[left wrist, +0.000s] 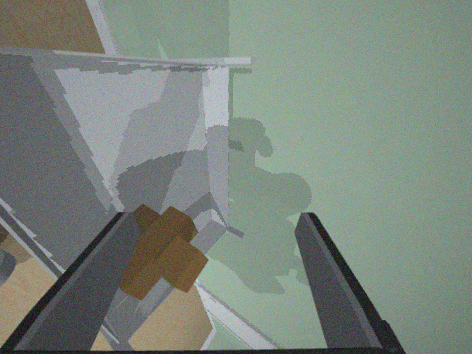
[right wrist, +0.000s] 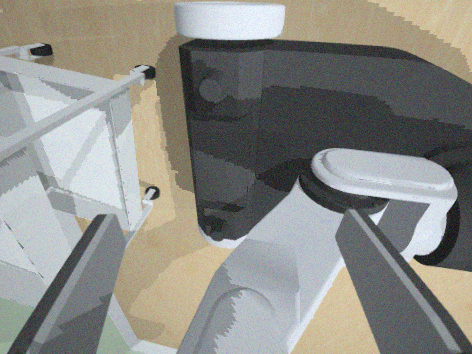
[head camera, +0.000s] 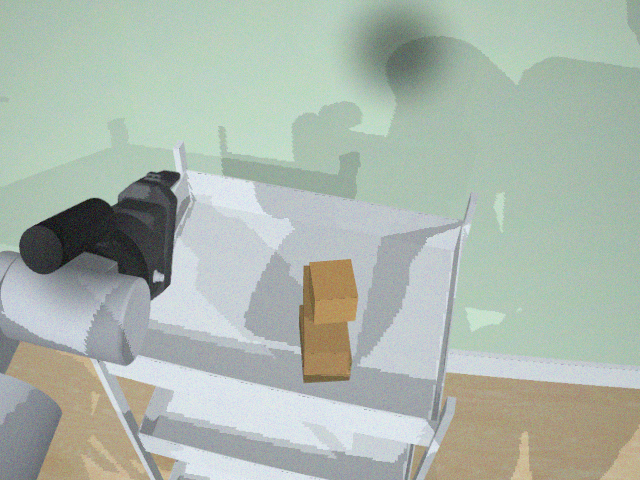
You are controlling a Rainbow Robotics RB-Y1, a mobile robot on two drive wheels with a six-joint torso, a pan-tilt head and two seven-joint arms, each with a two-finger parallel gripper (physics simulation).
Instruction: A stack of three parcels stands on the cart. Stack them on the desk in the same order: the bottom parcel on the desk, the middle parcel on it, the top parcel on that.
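Places are measured from the robot's base along level axes (x left, y back, z up), in millimetres.
Where they show: left gripper, fingertip midpoint: (left wrist: 217, 222) (head camera: 167, 223); right gripper, fingertip midpoint: (right wrist: 234, 226).
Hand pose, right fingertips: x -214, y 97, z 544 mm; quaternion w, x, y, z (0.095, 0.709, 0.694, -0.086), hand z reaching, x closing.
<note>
After its pixels a point has its place.
Three brown parcels stand stacked on the cart's top tray (head camera: 222, 268) @(y -476, x 157, z 664 mm) (left wrist: 145, 115) @(y -457, x 181, z 664 mm), right of the middle in the head view. The top parcel (head camera: 333, 281) @(y -352, x -6, z 816 mm) (left wrist: 184, 265) @(y -351, x 18, z 810 mm) partly covers the middle parcel (head camera: 307, 291) @(y -372, x 25, z 766 mm) (left wrist: 155, 245) @(y -347, x 27, z 753 mm). The bottom parcel (head camera: 326, 364) (left wrist: 144, 216) is lowest; its border with the middle one is unclear. My left gripper (head camera: 164, 176) (left wrist: 217, 222) @(y -351, x 179, z 898 mm) is open and empty, over the tray's left side in the head view and apart from the stack. My right gripper (right wrist: 234, 226) @(y 97, x -214, z 544 mm) is open and empty, away from the parcels. The desk does not show.
A green wall (head camera: 558, 180) @(y -725, x -390, z 664 mm) (left wrist: 390, 150) @(y -749, x 63, z 1040 mm) stands behind the cart. The cart has raised rims, corner posts (head camera: 179, 157) @(y -602, x 237, z 764 mm) and lower shelves (head camera: 248, 413) @(y -374, x 120, z 399 mm). In the right wrist view, my dark base (right wrist: 310, 110) @(y 167, x -129, z 170 mm), a white arm link (right wrist: 270, 255) @(y 121, x -65, z 449 mm) and the cart's side (right wrist: 85, 150) @(y -402, x 50, z 134 mm) show.
</note>
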